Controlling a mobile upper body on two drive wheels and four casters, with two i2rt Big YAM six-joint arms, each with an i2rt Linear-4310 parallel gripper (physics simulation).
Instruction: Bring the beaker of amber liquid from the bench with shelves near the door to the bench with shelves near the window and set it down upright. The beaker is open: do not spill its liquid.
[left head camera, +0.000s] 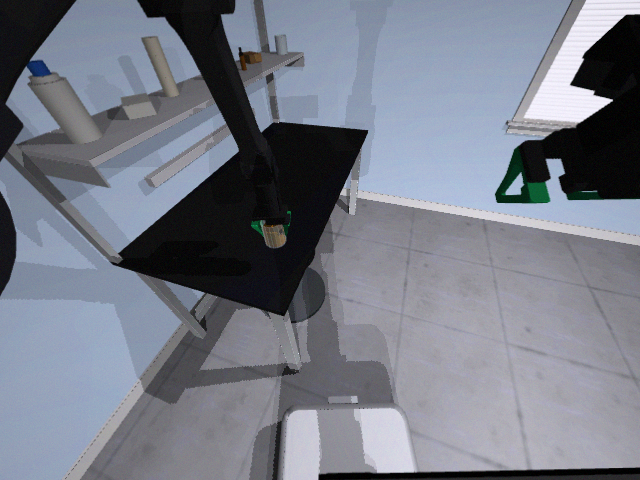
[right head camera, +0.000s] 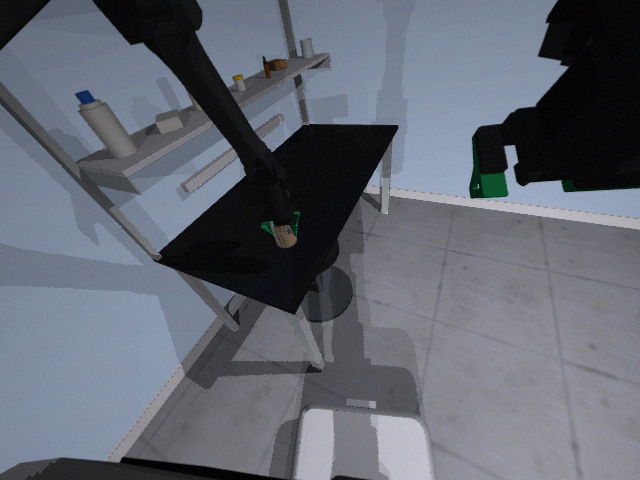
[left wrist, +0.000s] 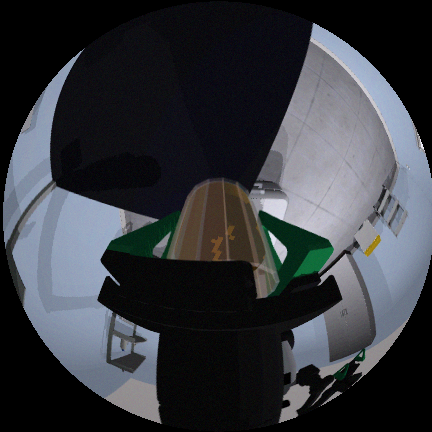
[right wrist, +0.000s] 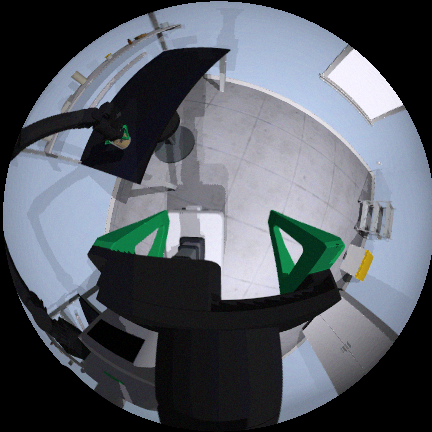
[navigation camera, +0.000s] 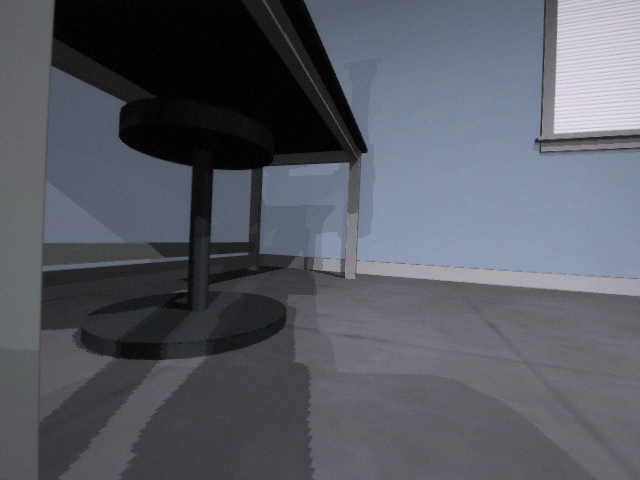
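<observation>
The beaker of amber liquid is held between the green fingers of my left gripper, which is shut on it. In the head views the beaker shows over the black top of the bench with shelves near the window, close to its front edge. The gap between beaker and bench top cannot be told. The liquid's surface is hard to make out. My right gripper is open and empty, out to the right, away from the bench.
A shelf above the bench holds a blue-capped bottle, a pale box and small containers. A round stool stands partly under the bench. A bench leg is close at the left. A window is at the right.
</observation>
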